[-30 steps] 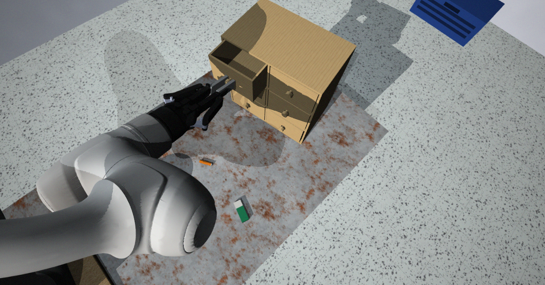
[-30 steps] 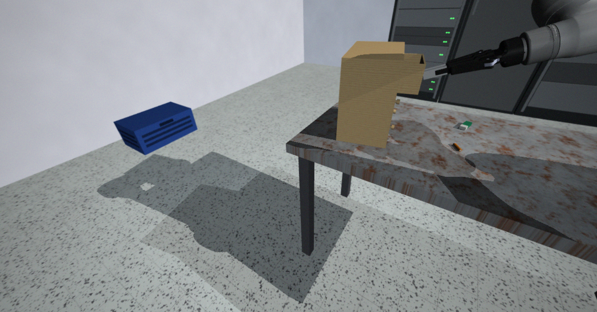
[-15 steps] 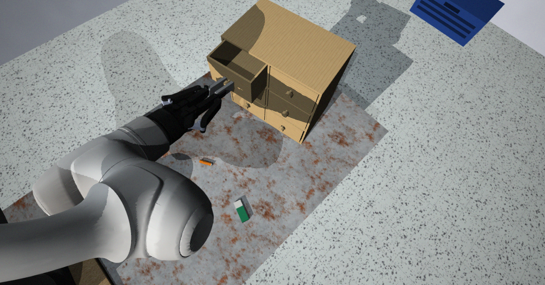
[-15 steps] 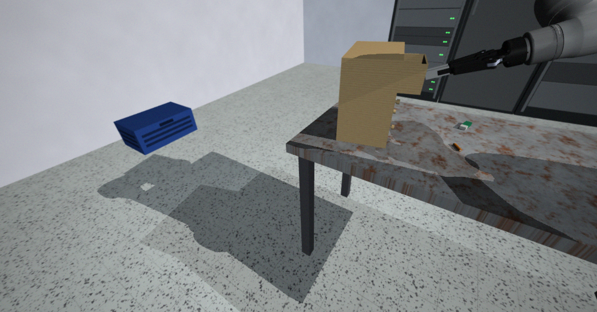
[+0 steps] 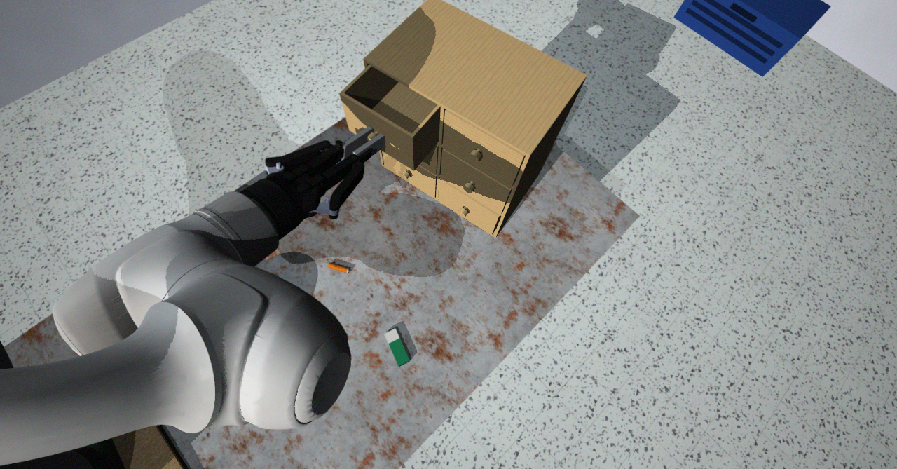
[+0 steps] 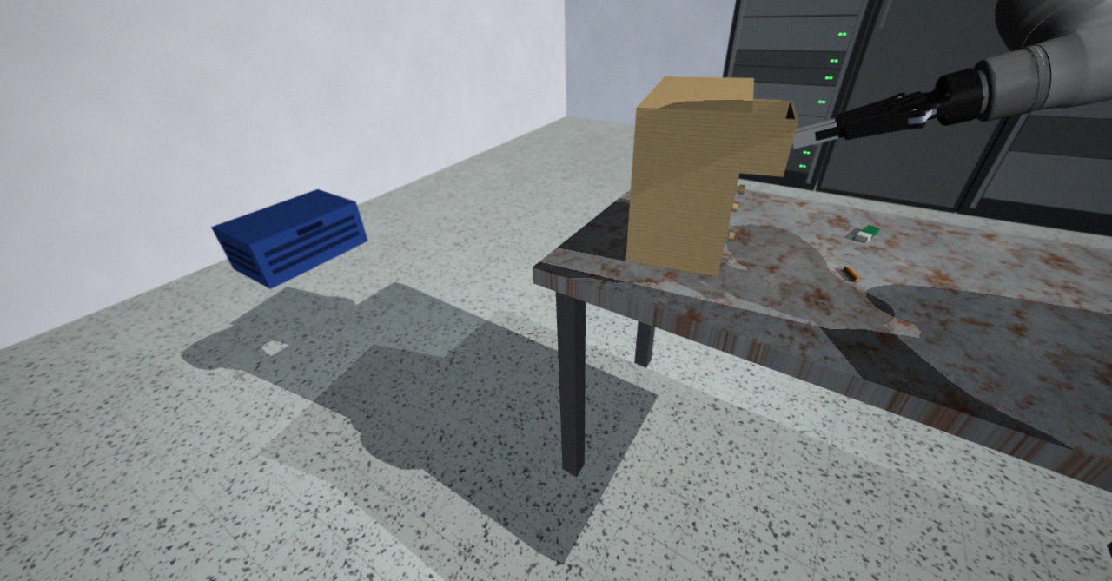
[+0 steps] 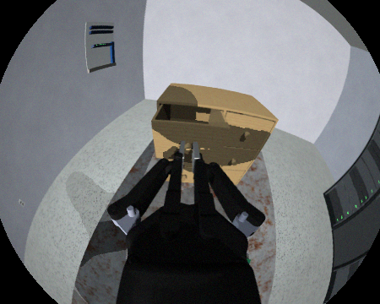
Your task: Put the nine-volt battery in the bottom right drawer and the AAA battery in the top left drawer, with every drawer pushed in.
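Now: hand 130 mm past the orange AAA battery, 50 mm to the left of it and 270 mm above it. Also, from my hand: green-and-white nine-volt battery: 120 mm behind, 240 mm to the right, 270 mm below; then black nine-volt battery: 220 mm ahead, 60 mm to the right, 260 mm below.
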